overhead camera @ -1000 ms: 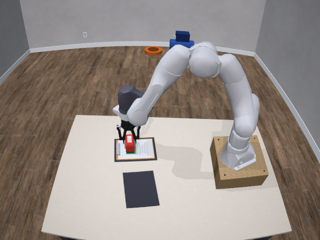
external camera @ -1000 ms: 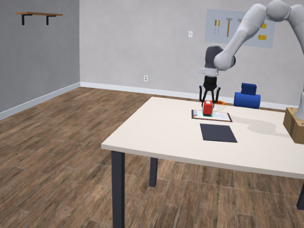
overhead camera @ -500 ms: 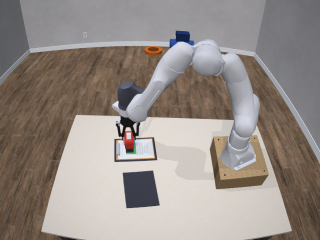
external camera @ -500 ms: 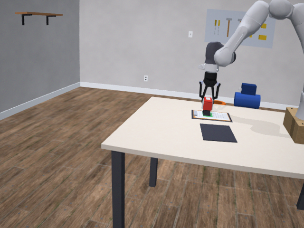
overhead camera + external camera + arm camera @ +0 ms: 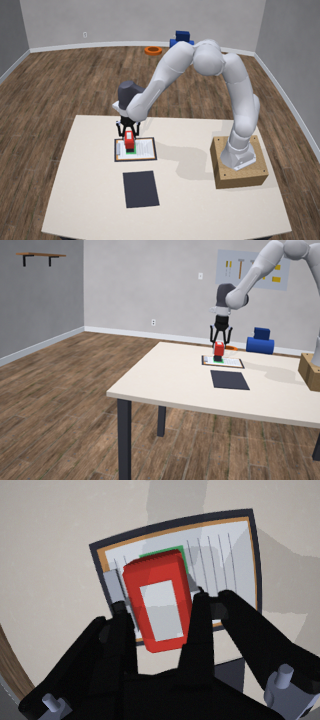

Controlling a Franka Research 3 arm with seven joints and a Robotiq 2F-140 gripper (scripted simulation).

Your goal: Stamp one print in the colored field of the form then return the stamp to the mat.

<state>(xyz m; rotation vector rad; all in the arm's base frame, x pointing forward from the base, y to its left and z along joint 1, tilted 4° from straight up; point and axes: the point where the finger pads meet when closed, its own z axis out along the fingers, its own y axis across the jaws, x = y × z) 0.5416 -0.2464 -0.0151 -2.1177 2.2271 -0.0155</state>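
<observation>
My gripper is now 3 cm past the mat, 30 cm to the right of it and 7 cm above it. The rest, counted from my hand: stamp: 2 cm below; form: 2 cm behind, 1 cm to the left, 7 cm below.
</observation>
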